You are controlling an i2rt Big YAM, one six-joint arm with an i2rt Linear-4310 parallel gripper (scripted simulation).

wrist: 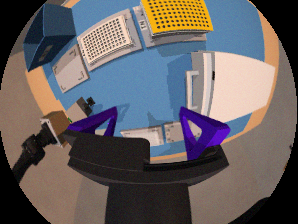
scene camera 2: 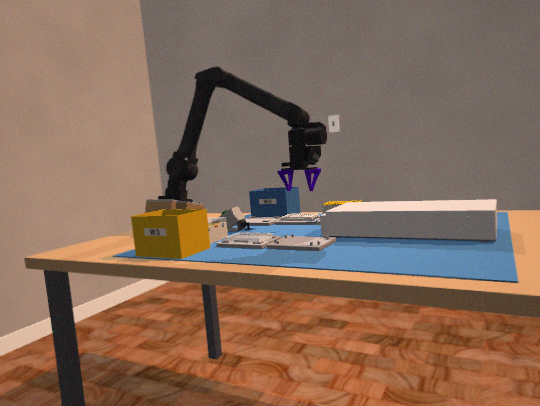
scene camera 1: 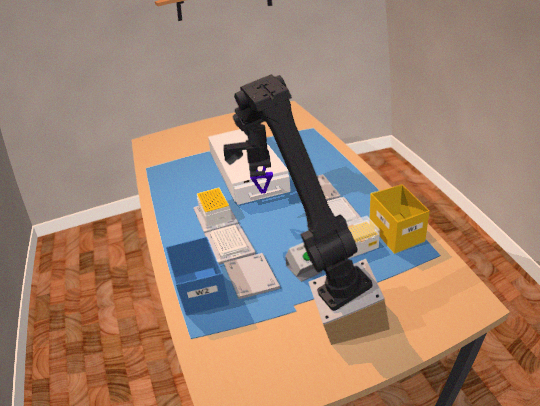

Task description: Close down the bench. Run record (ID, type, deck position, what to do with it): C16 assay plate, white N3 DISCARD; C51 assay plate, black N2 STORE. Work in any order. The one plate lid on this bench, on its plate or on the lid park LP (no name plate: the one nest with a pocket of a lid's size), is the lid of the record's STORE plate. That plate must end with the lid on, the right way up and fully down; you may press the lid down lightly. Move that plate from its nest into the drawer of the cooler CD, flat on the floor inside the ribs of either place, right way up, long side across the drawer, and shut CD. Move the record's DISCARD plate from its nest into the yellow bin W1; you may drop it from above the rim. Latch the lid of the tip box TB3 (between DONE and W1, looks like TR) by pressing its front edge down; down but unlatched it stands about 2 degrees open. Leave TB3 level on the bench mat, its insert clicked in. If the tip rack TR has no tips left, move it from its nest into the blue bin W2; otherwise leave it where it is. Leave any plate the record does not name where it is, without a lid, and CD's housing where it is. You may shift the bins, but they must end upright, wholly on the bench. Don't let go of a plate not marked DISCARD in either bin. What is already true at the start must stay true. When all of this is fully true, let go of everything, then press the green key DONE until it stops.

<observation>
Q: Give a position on a yellow bin W1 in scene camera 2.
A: At 174, 233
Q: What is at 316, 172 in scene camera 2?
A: My gripper.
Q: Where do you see a blue bin W2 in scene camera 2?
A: At 268, 202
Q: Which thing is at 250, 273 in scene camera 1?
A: A lid park LP.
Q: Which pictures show the cooler CD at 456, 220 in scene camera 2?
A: The wrist view, scene camera 2 and scene camera 1: all of them.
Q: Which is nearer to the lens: the tip box TB3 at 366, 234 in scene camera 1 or the cooler CD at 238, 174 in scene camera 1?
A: The tip box TB3.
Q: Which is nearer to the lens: the cooler CD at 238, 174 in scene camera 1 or the white assay plate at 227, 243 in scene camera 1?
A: The white assay plate.
</observation>
